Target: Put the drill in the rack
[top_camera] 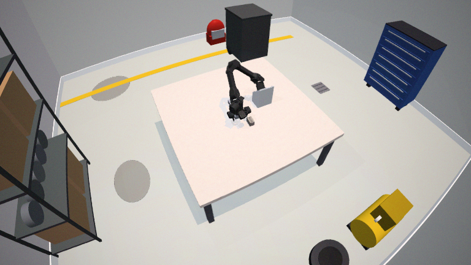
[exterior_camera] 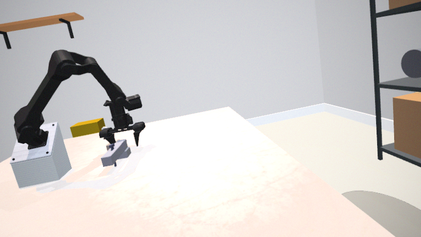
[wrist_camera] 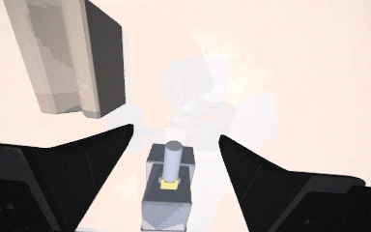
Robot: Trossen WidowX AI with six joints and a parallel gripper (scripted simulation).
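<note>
The drill lies 5 cm to the right of my gripper tip, 3 cm above it and 1 cm behind it. Also, from my gripper tip: beige rack 7 cm behind, 6 cm to the left; then dark blue key 14 cm to the right, 3 cm above, 2 cm behind; then grey block 11 cm to the right, 2 cm above, 1 cm behind.
</note>
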